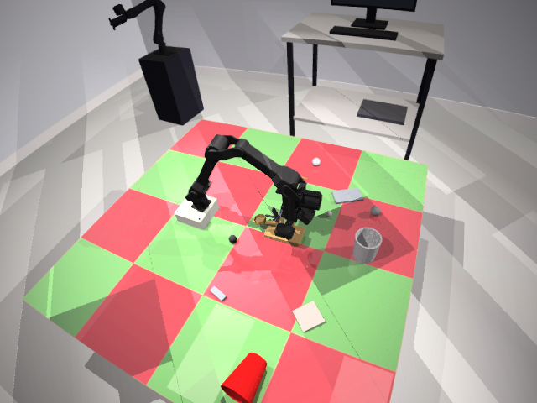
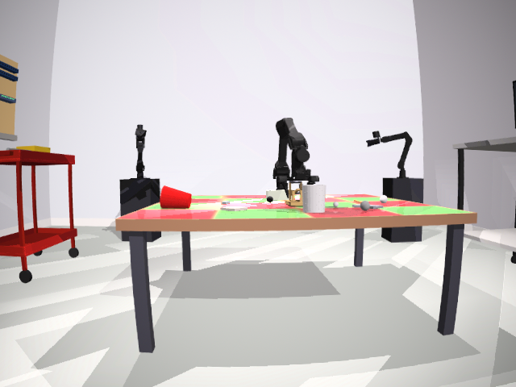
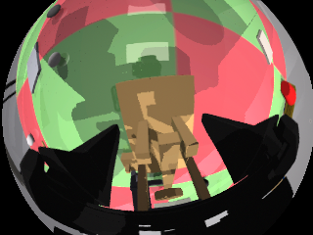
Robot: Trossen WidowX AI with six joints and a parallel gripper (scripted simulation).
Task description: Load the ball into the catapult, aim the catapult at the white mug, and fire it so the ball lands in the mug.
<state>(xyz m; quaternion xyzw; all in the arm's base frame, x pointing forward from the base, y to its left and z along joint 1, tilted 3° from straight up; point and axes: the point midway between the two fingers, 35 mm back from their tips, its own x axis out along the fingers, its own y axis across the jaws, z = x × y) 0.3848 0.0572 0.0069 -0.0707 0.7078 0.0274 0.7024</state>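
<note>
The dark ball lies 190 mm behind my gripper tip, 120 mm to the right of it and 20 mm below it. Round my gripper tip: wooden catapult 70 mm behind, 20 mm above, 10 mm to the left; small white ball 160 mm to the left, 90 mm ahead, 20 mm below; white mug 270 mm ahead, 40 mm to the left.
</note>
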